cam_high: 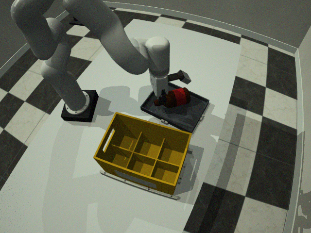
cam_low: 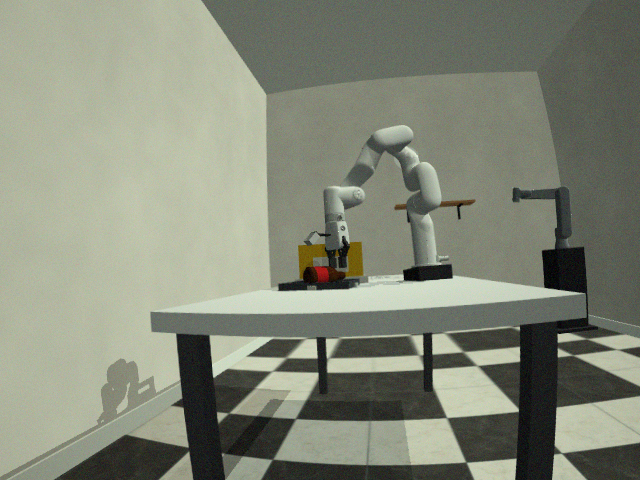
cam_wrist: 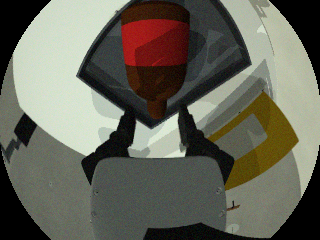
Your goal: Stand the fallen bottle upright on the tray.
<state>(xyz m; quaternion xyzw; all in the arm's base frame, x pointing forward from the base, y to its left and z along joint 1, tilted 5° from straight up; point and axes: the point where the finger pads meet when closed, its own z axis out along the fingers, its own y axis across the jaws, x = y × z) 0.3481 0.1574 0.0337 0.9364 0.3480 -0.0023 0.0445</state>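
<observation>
My hand is 4 cm short of the brown bottle, 4 cm above it and 3 cm to the right of it. Round my hand: dark grey tray 7 cm below, 6 cm ahead, 3 cm to the left; yellow crate 27 cm to the right, 6 cm ahead.
</observation>
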